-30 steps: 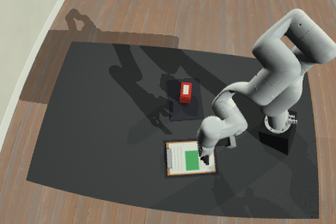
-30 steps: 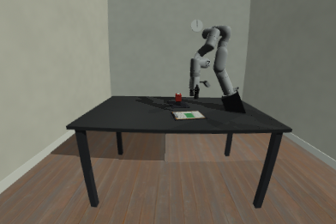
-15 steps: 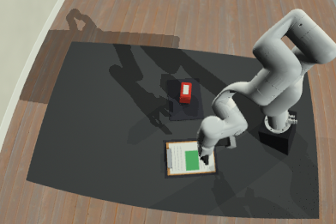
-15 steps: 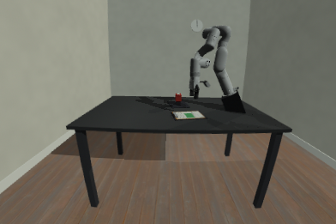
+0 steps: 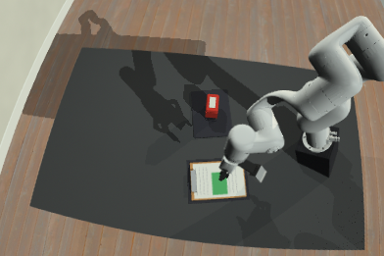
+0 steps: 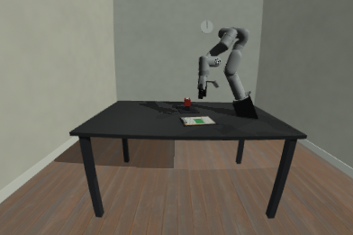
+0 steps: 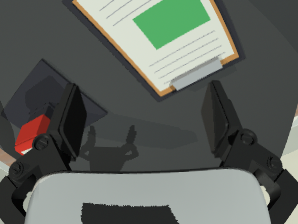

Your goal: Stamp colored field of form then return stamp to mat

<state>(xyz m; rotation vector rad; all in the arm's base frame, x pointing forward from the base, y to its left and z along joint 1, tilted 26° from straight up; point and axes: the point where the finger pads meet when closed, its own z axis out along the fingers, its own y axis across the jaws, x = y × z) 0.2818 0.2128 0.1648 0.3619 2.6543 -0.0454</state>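
Right now my hand is 12 cm short of the red stamp, 26 cm to the left of it and 13 cm above it. Round my hand: form: 4 cm ahead, 4 cm to the left, 18 cm below; dark mat: 12 cm ahead, 26 cm to the right, 18 cm below.
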